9 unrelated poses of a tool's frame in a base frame.
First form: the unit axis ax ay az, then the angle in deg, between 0 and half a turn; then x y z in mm.
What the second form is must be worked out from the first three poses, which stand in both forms.
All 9 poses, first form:
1: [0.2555 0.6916 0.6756 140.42 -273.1 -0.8 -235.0]
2: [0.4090 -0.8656 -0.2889 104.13 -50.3 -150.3 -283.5]
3: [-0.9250 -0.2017 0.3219 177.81 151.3 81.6 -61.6]
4: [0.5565 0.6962 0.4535 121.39 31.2 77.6 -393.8]
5: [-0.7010 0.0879 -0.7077 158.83 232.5 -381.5 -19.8]
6: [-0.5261 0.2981 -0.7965 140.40 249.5 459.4 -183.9]
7: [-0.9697 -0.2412 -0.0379 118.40 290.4 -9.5 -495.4]
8: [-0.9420 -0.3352 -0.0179 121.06 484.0 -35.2 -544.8]
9: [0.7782 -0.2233 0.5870 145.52 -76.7 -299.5 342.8]
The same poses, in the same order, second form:
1: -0.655 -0.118 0.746 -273.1; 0.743 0.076 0.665 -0.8; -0.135 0.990 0.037 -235.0; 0 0 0 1
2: -0.036 -0.160 -0.986 -50.3; -0.721 0.688 -0.086 -150.3; 0.692 0.708 -0.140 -283.5; 0 0 0 1
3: 0.711 0.361 -0.603 151.3; 0.385 -0.918 -0.094 81.6; -0.588 -0.165 -0.792 -61.6; 0 0 0 1
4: -0.050 0.202 0.978 31.2; 0.976 0.216 0.005 77.6; -0.210 0.955 -0.208 -393.8; 0 0 0 1
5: 0.017 0.136 0.990 232.5; -0.375 -0.918 0.133 -381.5; 0.927 -0.373 0.035 -19.8; 0 0 0 1
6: -0.280 0.230 0.932 249.5; -0.785 -0.613 -0.085 459.4; 0.552 -0.756 0.353 -183.9; 0 0 0 1
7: 0.912 0.378 -0.158 290.4; 0.312 -0.390 0.867 -9.5; 0.266 -0.840 -0.474 -495.4; 0 0 0 1
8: 0.829 0.494 -0.262 484.0; 0.463 -0.346 0.816 -35.2; 0.313 -0.798 -0.515 -544.8; 0 0 0 1
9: 0.280 -0.649 0.707 -76.7; 0.015 -0.733 -0.680 -299.5; 0.960 0.201 -0.196 342.8; 0 0 0 1
